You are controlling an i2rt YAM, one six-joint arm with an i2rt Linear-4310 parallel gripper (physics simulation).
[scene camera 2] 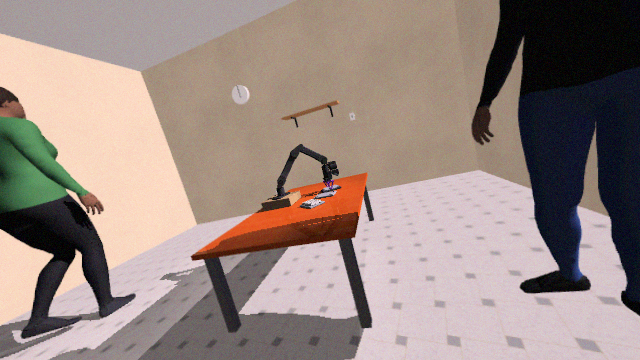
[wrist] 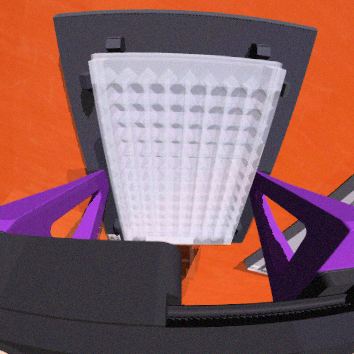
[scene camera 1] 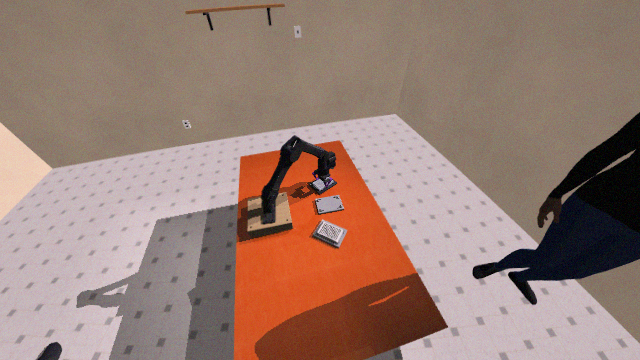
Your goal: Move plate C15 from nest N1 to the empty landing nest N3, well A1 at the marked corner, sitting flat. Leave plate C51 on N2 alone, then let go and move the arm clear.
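A clear plate (wrist: 180, 120) (scene camera 1: 318, 185) with rows of wells lies on a dark nest (wrist: 185, 30) at the table's far end, between corner posts; it looks level. My gripper (wrist: 178, 177) (scene camera 1: 323, 181) (scene camera 2: 328, 185) is open around this plate, one purple fingertip beside each long side. Contact cannot be told. A small marking shows at the nest's near left corner in the wrist view; the A1 well cannot be picked out. A grey nest (scene camera 1: 329, 204) (scene camera 2: 326, 194) with dark corners stands empty in the middle. A white plate (scene camera 1: 330, 231) (scene camera 2: 312, 203) sits on the nearest nest. Plate and nest names are unreadable.
The arm's wooden base block (scene camera 1: 254, 226) (scene camera 2: 283, 201) stands on the orange table (scene camera 1: 280, 280) (scene camera 2: 280, 235), left of the nests. Part of the middle nest shows at the lower right of the wrist view. A person in black (scene camera 1: 590, 215) (scene camera 2: 565, 125) stands right of the table.
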